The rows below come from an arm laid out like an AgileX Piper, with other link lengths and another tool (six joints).
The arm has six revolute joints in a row. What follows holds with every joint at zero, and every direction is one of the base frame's. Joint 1 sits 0.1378 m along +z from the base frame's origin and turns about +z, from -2.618 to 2.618 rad. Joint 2 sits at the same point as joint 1 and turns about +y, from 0 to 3.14 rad. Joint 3 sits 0.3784 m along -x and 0.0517 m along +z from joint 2 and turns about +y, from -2.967 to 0 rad. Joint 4 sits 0.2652 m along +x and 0.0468 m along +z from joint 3 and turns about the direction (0.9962, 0, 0.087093), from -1.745 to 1.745 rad. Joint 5 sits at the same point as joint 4 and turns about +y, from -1.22 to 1.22 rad. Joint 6 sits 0.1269 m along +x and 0.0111 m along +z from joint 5 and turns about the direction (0.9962, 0, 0.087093), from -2.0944 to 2.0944 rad. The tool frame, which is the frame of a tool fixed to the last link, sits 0.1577 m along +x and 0.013 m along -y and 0.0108 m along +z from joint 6; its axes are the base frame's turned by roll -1.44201, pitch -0.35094 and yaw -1.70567 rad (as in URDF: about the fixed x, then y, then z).
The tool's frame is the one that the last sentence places.
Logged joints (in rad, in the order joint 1, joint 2, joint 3, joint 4, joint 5, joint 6), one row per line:
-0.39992, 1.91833, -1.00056, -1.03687, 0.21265, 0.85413
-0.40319, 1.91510, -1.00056, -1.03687, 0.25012, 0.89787
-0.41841, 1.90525, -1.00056, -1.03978, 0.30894, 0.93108
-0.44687, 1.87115, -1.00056, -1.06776, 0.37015, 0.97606
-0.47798, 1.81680, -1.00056, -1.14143, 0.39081, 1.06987
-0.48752, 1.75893, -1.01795, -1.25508, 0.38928, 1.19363
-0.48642, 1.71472, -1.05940, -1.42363, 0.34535, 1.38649
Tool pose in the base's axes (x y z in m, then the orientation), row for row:
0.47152, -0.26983, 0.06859, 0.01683, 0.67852, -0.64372, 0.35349
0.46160, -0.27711, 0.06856, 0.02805, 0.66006, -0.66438, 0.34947
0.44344, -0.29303, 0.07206, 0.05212, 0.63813, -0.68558, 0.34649
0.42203, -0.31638, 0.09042, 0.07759, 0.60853, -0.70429, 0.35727
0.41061, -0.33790, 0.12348, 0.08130, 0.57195, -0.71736, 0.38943
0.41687, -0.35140, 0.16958, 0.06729, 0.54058, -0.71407, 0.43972
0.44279, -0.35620, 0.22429, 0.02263, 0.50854, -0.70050, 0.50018
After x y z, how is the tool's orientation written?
As a quaternion, w x y z.
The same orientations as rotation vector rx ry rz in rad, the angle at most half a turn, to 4 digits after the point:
2.1091, -2.0009, 1.0988
2.0374, -2.0507, 1.0787
1.9408, -2.0851, 1.0538
1.8227, -2.1096, 1.0701
1.7094, -2.1440, 1.1639
1.6292, -2.1520, 1.3252
1.5750, -2.1695, 1.5491

